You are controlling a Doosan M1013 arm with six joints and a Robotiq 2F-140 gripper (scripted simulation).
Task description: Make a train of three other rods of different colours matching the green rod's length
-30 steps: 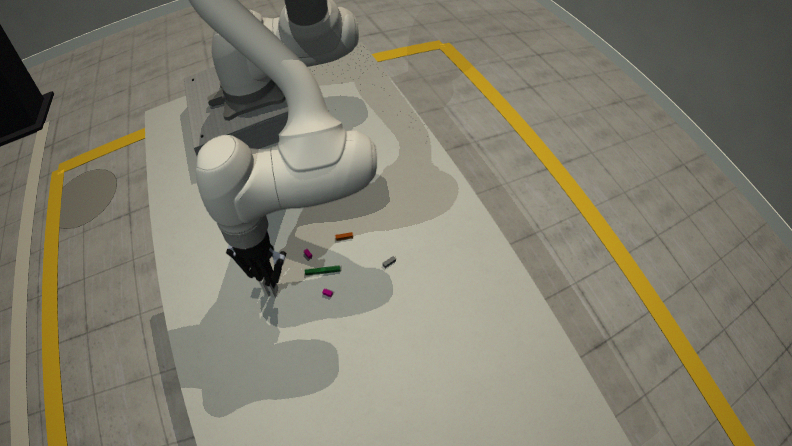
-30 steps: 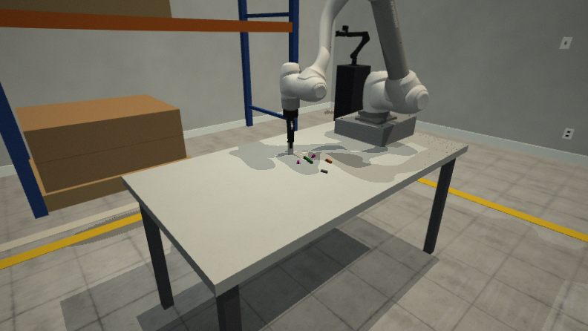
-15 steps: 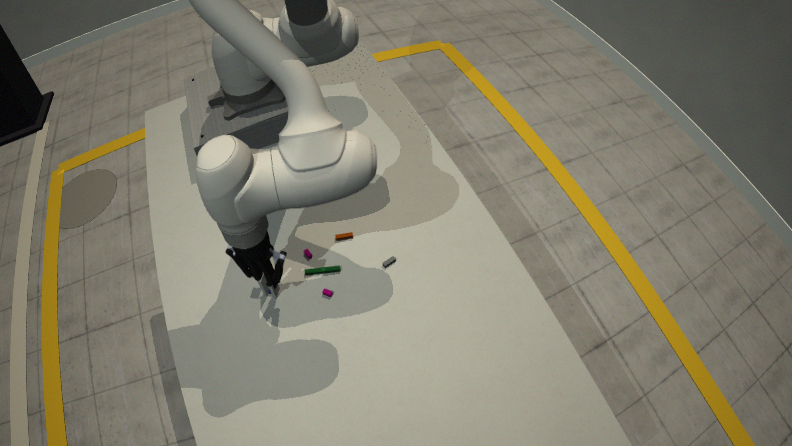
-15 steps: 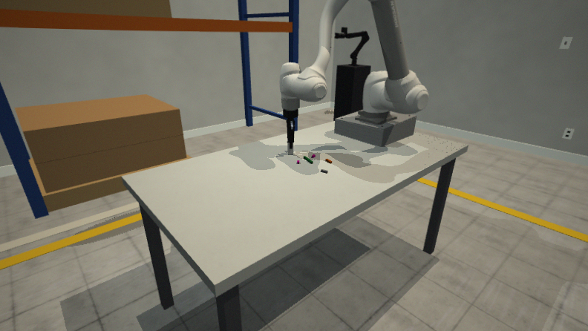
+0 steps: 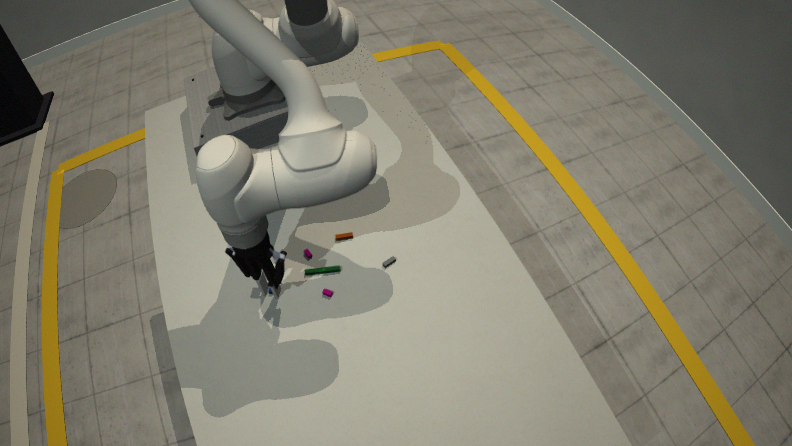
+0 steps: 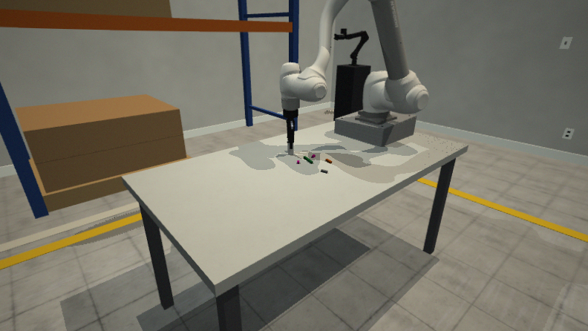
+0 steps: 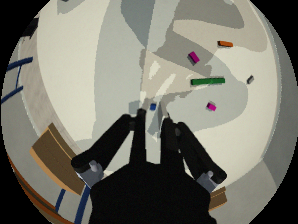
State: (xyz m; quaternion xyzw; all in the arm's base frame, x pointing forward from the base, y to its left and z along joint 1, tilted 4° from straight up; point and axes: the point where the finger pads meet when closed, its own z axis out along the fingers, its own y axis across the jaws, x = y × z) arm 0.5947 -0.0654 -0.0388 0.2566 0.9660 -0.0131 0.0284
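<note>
My gripper is now 3 cm above the small blue rod. Also, from my hand: grey rod: 27 cm to the left, 3 cm below, 1 cm ahead; green rod: 12 cm to the left, 3 cm below, 1 cm behind; orange rod: 20 cm to the left, 9 cm behind, 3 cm below.
</note>
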